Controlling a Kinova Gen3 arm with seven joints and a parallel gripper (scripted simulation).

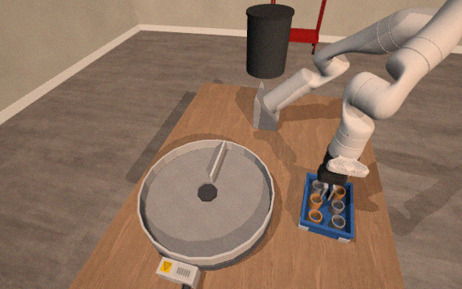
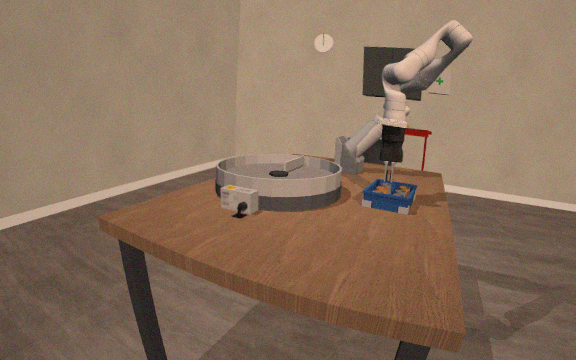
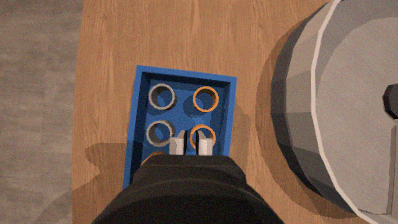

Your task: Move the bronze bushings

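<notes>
The blue crate lies 60 mm below my hand and 20 mm to the left of it. Round my hand: grey turntable disc (360 mm to the right, 80 mm ahead, 30 mm below).
</notes>
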